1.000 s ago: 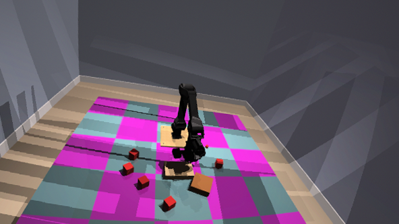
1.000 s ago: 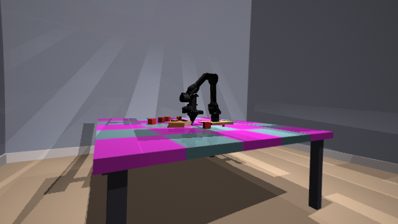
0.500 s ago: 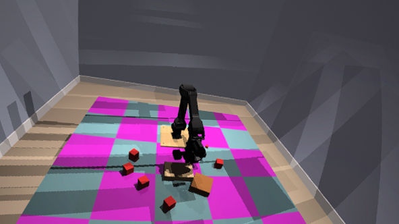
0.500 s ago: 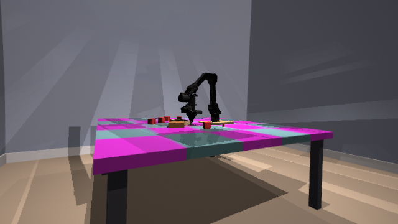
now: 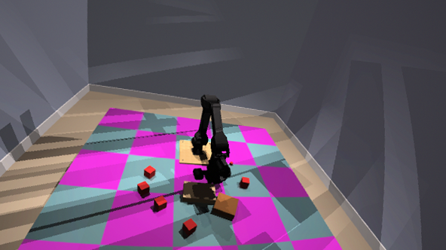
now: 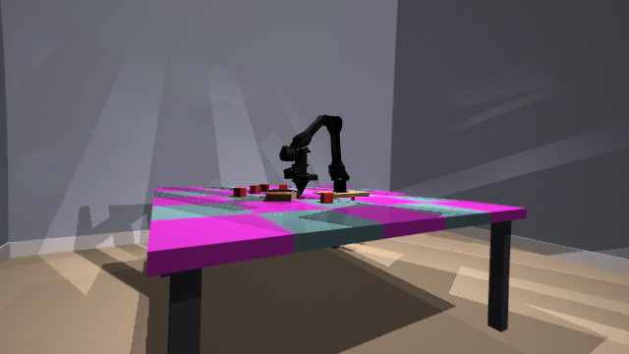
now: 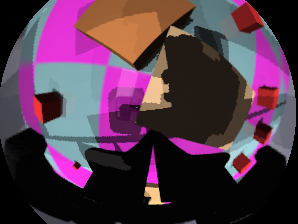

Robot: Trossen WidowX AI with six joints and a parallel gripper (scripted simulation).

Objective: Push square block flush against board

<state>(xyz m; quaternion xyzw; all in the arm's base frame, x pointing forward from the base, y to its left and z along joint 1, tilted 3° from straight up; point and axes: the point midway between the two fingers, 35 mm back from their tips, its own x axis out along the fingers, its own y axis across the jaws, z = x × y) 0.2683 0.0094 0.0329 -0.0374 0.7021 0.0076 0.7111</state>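
My gripper tip is now 50 mm short of the tan board and 60 mm to the left of it. Round my gripper tip: square block (140 mm ahead, 50 mm to the left).
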